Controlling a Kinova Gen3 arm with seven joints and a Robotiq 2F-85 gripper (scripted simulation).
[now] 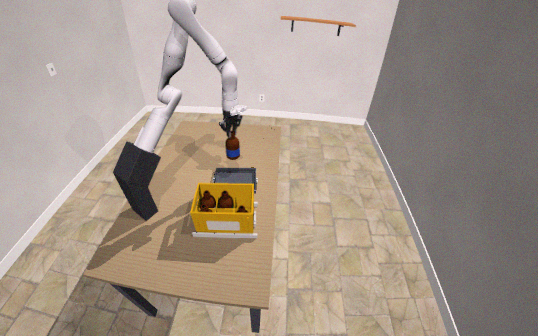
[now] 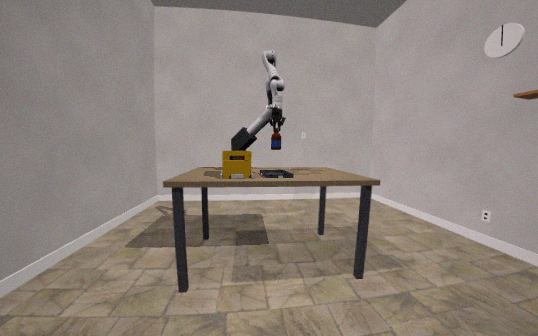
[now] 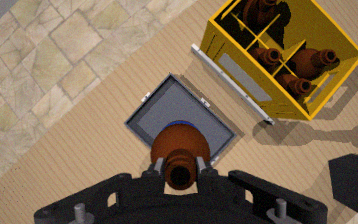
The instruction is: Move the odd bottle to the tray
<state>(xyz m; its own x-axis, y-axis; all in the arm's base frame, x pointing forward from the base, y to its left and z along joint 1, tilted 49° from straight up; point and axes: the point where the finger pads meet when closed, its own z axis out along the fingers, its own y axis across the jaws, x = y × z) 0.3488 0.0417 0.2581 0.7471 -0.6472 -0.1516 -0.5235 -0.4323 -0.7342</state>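
Now: the dark grey tray 320 mm below my hand. Also, from my hand: yellow crate: 30 mm ahead, 290 mm to the right, 250 mm below.
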